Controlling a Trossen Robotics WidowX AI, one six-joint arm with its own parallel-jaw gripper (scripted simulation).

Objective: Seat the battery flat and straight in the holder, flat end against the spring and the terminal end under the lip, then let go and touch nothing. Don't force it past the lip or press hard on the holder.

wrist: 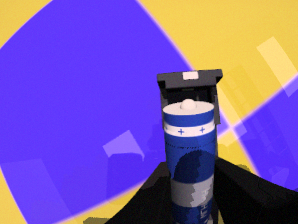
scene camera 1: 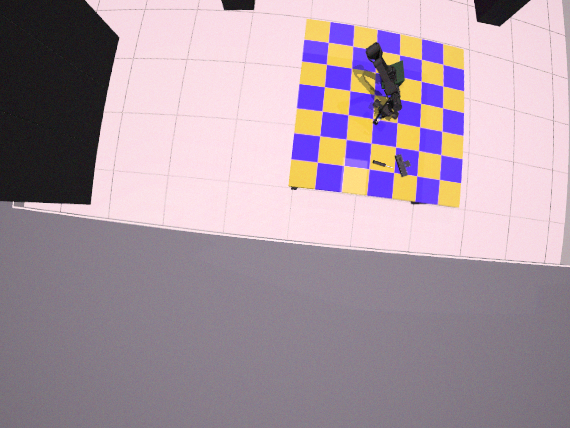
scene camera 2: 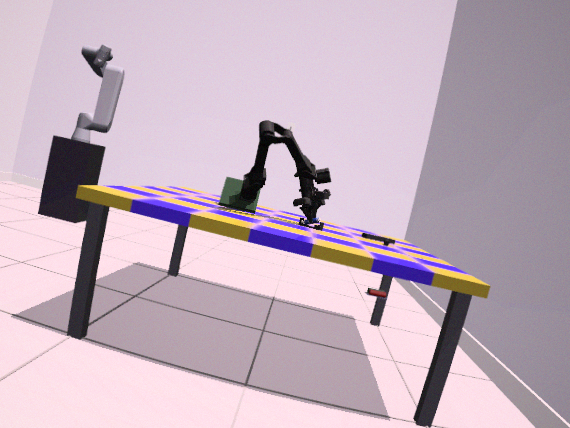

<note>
In view: the gripper [scene camera 2: 312, 223].
The gripper shows as well in the wrist view [wrist: 188, 166].
</note>
